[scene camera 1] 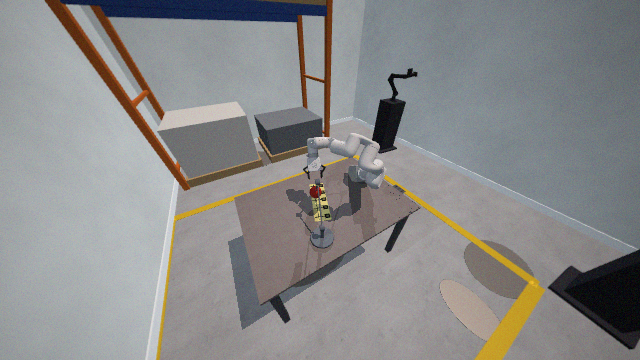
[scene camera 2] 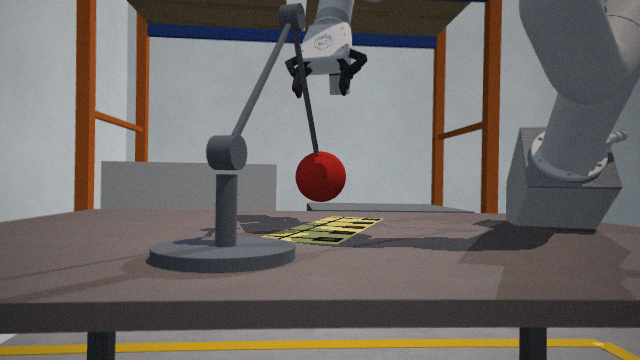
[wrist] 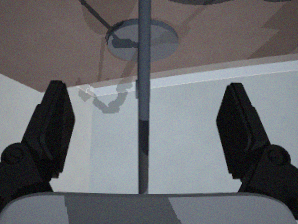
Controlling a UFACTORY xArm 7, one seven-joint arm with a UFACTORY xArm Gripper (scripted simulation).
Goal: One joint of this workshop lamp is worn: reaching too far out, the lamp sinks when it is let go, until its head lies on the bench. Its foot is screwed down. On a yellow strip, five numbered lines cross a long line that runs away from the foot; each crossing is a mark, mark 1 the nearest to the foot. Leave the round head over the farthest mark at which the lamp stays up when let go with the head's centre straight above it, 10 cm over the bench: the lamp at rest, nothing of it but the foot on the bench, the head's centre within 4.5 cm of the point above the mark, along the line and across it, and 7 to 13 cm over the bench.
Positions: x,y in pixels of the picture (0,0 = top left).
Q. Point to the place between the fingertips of my gripper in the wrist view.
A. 146,100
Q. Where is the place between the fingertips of my gripper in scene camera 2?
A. At 319,92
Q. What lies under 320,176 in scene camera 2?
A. A round red head.
